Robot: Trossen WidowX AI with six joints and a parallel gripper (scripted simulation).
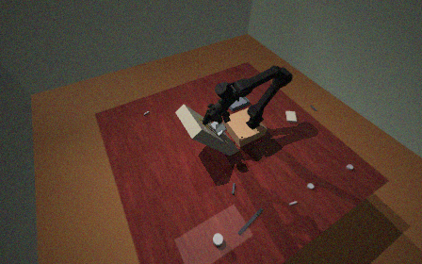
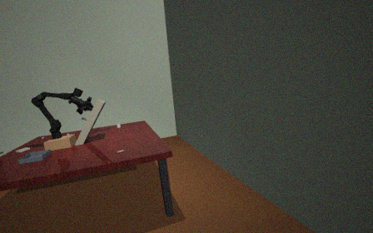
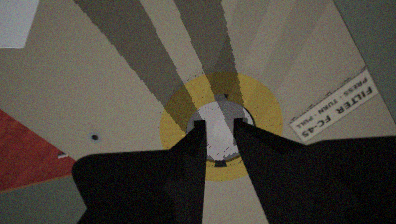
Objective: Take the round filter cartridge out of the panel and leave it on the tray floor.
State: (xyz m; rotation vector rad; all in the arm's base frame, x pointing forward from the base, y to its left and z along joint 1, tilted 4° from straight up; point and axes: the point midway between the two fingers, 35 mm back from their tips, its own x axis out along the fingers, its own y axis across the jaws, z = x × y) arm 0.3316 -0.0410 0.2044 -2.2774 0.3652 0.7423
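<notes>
Now: gripper tip 10 mm short of the white round filter cartridge and 10 mm above it. From my gripper tip the other things lie so: tray: 440 mm behind, 260 mm below, 240 mm to the right; white card: 660 mm behind, 260 mm below, 100 mm to the left.
</notes>
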